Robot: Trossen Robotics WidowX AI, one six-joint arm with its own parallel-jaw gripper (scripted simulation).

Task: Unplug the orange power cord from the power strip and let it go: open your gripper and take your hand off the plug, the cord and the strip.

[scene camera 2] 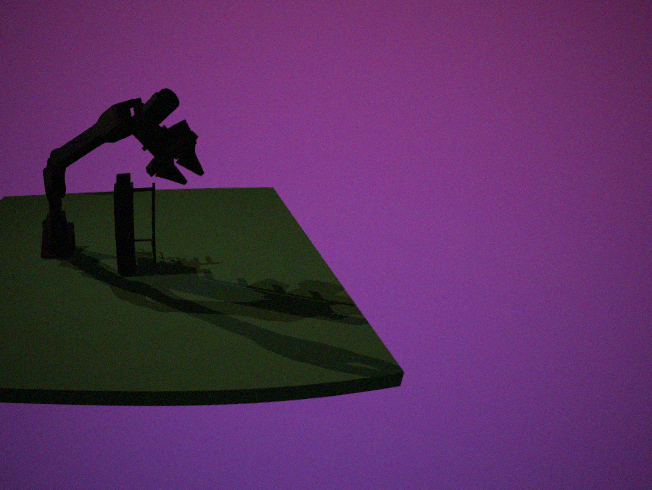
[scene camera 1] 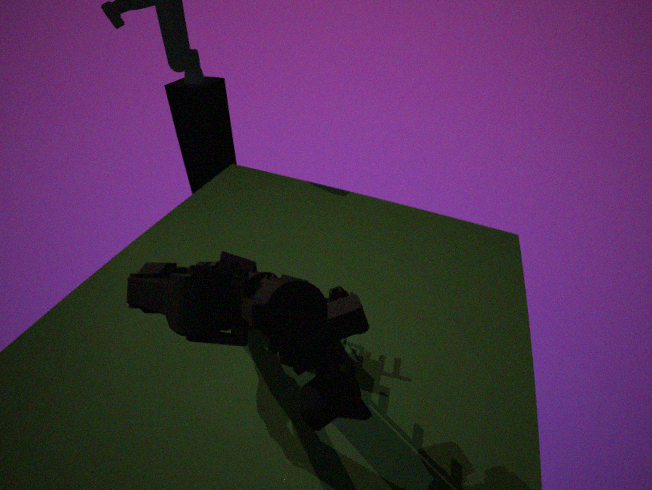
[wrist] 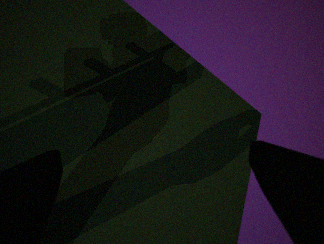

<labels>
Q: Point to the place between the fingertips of my gripper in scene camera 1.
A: At 361, 393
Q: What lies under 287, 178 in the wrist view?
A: My gripper.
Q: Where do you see a dark upright post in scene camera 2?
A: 123, 193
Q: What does my gripper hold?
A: Nothing.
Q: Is my gripper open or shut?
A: Open.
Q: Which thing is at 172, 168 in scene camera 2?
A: My gripper.
</labels>
